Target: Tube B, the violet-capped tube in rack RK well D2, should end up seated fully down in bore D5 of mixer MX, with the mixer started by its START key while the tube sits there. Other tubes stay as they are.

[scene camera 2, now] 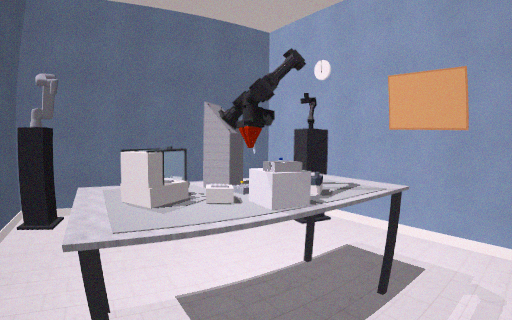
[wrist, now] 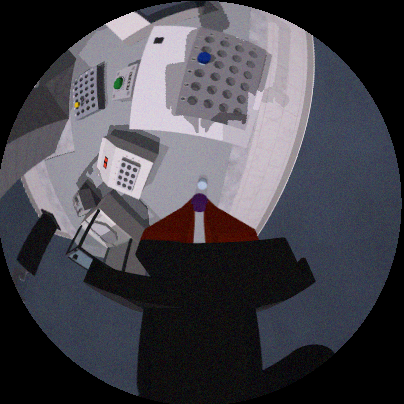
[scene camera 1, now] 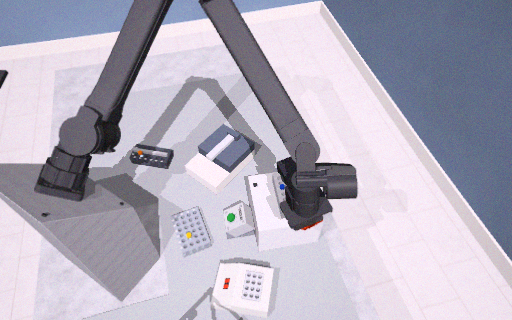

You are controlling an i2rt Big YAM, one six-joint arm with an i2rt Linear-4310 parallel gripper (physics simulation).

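Places are measured from the arm's base along level axes (x back, y right, z up), in millimetres.
Where they show: gripper, fingertip midpoint: (scene camera 2: 250,147) (wrist: 198,202) (scene camera 1: 305,227); arm's base at its link origin: (scene camera 2: 226,120) (scene camera 1: 60,185).
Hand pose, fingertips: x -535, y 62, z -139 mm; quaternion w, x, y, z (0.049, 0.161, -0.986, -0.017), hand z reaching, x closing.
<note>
Things, the pixels of their top centre, and the offset from my fingertips.
- violet-capped tube at its top centre: (wrist: 204,206) (scene camera 2: 254,141) dy -16, dx +3, dz +25 mm
- mixer at its top centre: (wrist: 167,62) (scene camera 1: 269,193) (scene camera 2: 274,160) dy -134, dx +76, dz -54 mm
- blue-capped tube at its top centre: (wrist: 204,55) (scene camera 1: 282,186) (scene camera 2: 280,157) dy -147, dx +40, dz -40 mm
- rack at its top centre: (scene camera 1: 190,229) (wrist: 83,92) (scene camera 2: 247,185) dy -109, dx +313, dz -194 mm
- yellow-capped tube at its top centre: (wrist: 75,104) (scene camera 1: 188,234) dy -79, dx +312, dz -170 mm
- small box with a green button, top centre: (wrist: 116,82) (scene camera 1: 231,216) dy -121, dx +187, dz -149 mm
- white device with a red display, top centre: (wrist: 115,172) (scene camera 1: 242,283) (scene camera 2: 219,183) dy +75, dx +161, dz -154 mm
- glass-walled instrument at its top centre: (wrist: 88,268) (scene camera 2: 161,146) dy +316, dx +236, dz -1 mm
My gripper (scene camera 1: 311,226) (scene camera 2: 250,146) (wrist: 198,202) has red fingers shut on the violet-capped tube (scene camera 2: 254,150) (wrist: 199,203). The tube's pale lower end sticks out beyond the fingertips, in the air and apart from the mixer. A large white box, apparently the mixer (scene camera 1: 265,220) (scene camera 2: 280,189) (wrist: 155,90), carries a raised grey bore block (scene camera 2: 290,167) (wrist: 182,105). In scene camera 2 the tube hangs higher than this block and left of it. The arm hides much of the block in scene camera 1. A blue-capped tube (scene camera 1: 282,187) (scene camera 2: 281,159) (wrist: 204,58) stands in the block.
A rack (scene camera 1: 198,227) with a yellow-capped tube (scene camera 1: 188,235) (wrist: 76,105) and a small box with a green button (scene camera 1: 231,217) (wrist: 118,83) stand left of the mixer. A white device with a red display (scene camera 1: 226,283) (wrist: 105,162) and a glass-walled instrument (scene camera 2: 137,175) stand nearby.
</note>
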